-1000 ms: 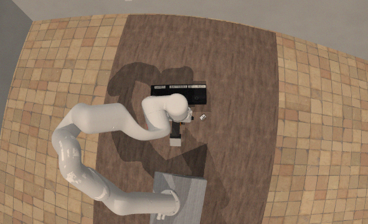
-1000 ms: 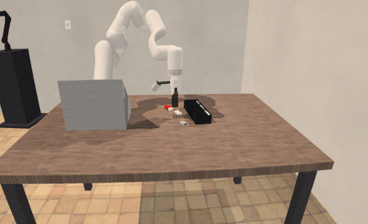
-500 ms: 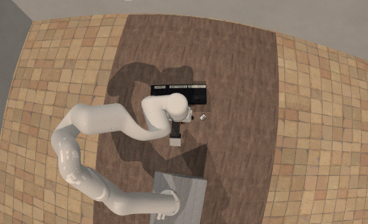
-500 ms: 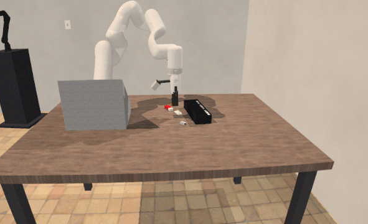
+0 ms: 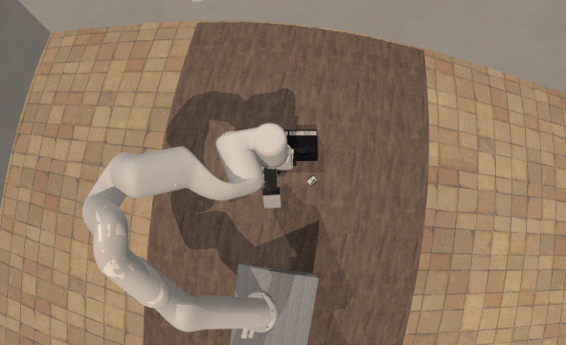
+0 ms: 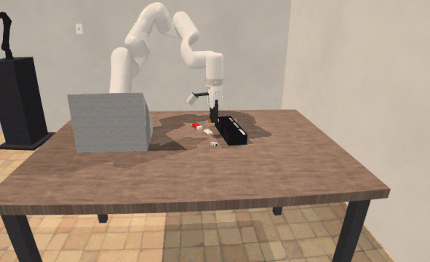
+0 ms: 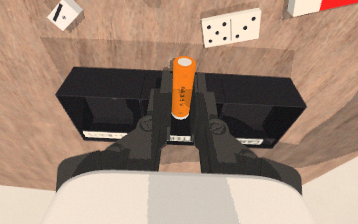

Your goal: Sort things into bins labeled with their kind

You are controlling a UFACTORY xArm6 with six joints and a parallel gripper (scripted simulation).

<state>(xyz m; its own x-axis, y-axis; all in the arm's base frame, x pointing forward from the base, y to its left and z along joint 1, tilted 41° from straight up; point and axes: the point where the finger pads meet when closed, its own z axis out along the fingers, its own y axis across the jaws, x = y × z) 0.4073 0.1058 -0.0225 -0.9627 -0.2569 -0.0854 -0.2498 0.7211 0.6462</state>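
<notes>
Now: hand 30 mm past the white domino, 40 mm to the right of it and 80 mm above it. From my hand the other things lie so: black nut (80 mm ahead, 60 mm to the right, 80 mm below); then orange battery (20 mm below); then eraser (80 mm behind, 90 mm to the left, 80 mm below).
</notes>
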